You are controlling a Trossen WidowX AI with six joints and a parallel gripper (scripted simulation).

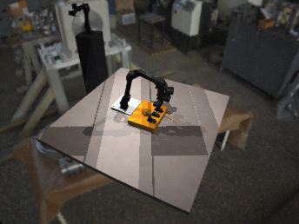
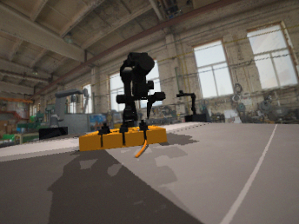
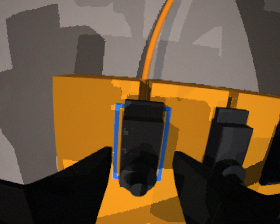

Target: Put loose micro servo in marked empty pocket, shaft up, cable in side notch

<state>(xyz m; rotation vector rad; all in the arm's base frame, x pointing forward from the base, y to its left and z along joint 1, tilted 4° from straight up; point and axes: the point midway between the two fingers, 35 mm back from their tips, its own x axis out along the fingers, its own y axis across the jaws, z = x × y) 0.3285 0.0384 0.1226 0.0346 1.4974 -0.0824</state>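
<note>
The orange deck lies 13 cm behind my gripper tip, 7 cm to the right of it and 6 cm below it.
</note>
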